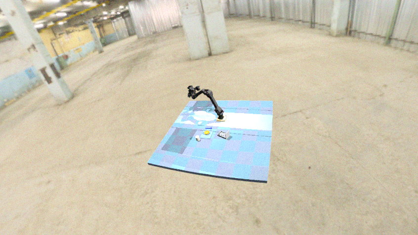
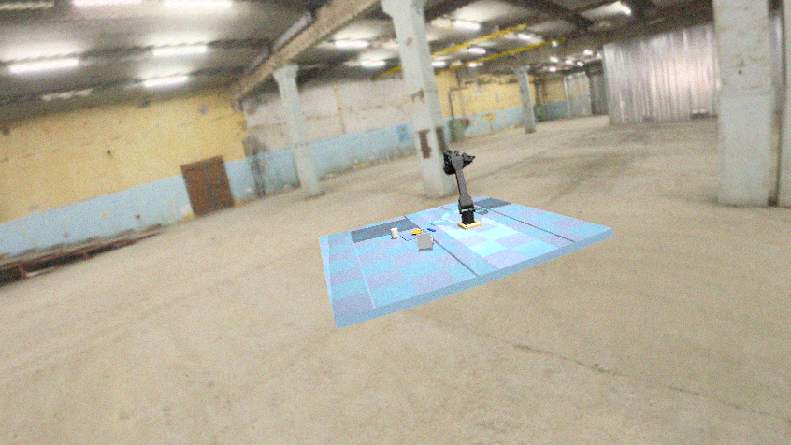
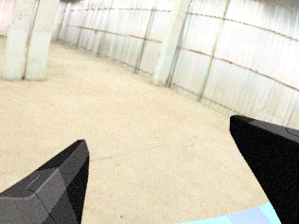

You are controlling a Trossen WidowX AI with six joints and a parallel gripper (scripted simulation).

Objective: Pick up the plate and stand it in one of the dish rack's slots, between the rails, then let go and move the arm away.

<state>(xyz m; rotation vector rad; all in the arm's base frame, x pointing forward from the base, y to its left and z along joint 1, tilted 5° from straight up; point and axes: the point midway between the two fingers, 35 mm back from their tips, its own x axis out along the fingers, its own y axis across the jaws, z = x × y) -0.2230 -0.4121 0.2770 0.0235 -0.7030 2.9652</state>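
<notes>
Right now the plate is 550 mm ahead of my gripper tip, 320 mm below it and 300 mm to the left of it. Round my gripper tip: white cup: 670 mm ahead, 310 mm below, 240 mm to the left; then dish rack: 560 mm ahead, 510 mm to the left, 310 mm below; then blue spoon: 460 mm ahead, 330 mm below, 290 mm to the left.
</notes>
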